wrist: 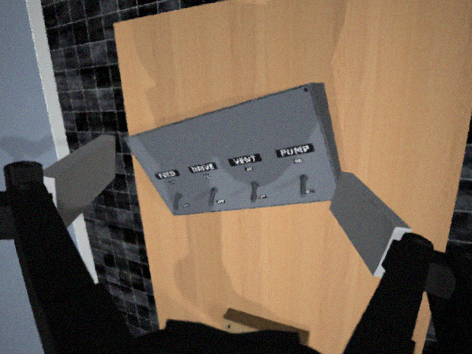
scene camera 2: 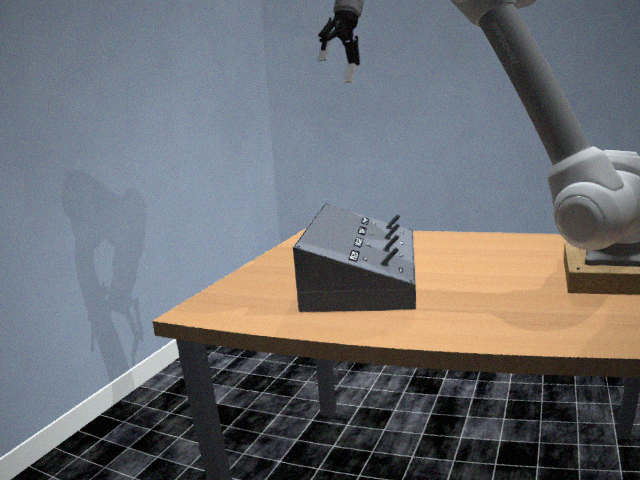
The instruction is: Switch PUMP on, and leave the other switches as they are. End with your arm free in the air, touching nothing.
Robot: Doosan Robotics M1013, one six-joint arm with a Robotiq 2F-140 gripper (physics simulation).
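Frame: origin at the arm's base, x left, y back, z up, level; centimetres.
Where they show: gripper, fingertip midpoint: (wrist: 228,174) (scene camera 2: 335,71); arm's base at its link origin: (scene camera 2: 616,256).
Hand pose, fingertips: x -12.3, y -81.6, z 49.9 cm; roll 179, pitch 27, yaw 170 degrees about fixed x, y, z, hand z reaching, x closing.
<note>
Each offset is from my fingertips to the centre of the thing. Level surfaces: height alone.
The grey sloped switch box @(dx +23.7, dy +13.9, dz -49.5 cm) (scene camera 2: 354,282) (wrist: 240,120) stands on the table. The PUMP label @(dx +6.4, dy +8.7, dz -44.3 cm) (wrist: 295,150) is at the right end of its row in the wrist view, and the PUMP lever @(dx +4.0, dy +16.6, dz -44.6 cm) (scene camera 2: 393,222) (wrist: 303,186) is the farthest in the scene view. It leans toward its OFF mark at the low edge. The VENT lever @(dx +15.5, dy +20.1, dz -44.6 cm) (wrist: 254,191), DRIVE lever @(dx +26.9, dy +23.6, dz -44.6 cm) (wrist: 213,196) and FEED lever @(dx +38.4, dy +27.1, dz -44.6 cm) (wrist: 176,201) lean the same way. My gripper (scene camera 2: 336,67) (wrist: 228,174) is wide open and empty, high above the box, apart from it.
The wooden table @(dz -55.3 cm) (scene camera 2: 491,320) (wrist: 280,260) carries the box and, to the right in the scene view, the arm's base plate (scene camera 2: 594,281). The arm's lower joint (scene camera 2: 584,211) stands over that plate. A blue wall (scene camera 2: 180,103) rises behind the table.
</note>
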